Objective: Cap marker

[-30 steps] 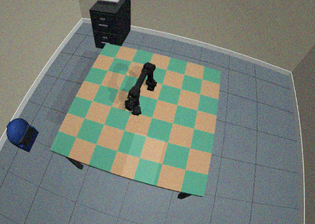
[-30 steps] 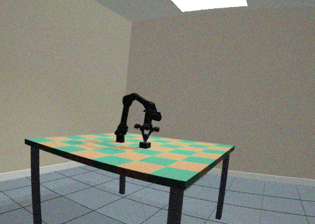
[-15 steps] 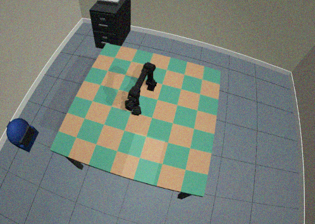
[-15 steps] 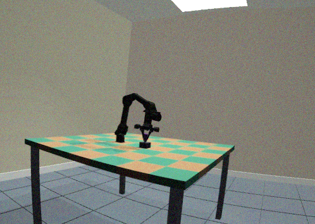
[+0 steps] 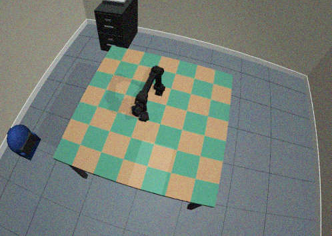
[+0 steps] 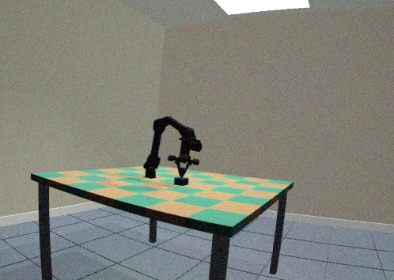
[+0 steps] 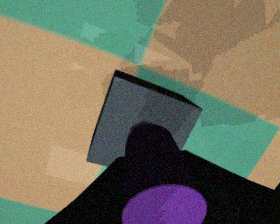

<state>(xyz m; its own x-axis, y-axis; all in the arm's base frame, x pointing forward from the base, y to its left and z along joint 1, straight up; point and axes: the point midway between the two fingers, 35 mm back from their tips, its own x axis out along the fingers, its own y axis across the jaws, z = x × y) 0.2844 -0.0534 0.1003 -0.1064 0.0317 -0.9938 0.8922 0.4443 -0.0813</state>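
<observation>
Right now my gripper tip is 1 cm below the purple marker. Also, from my gripper tip: holder block: 5 cm below; then purple cap: 1 cm above.
</observation>
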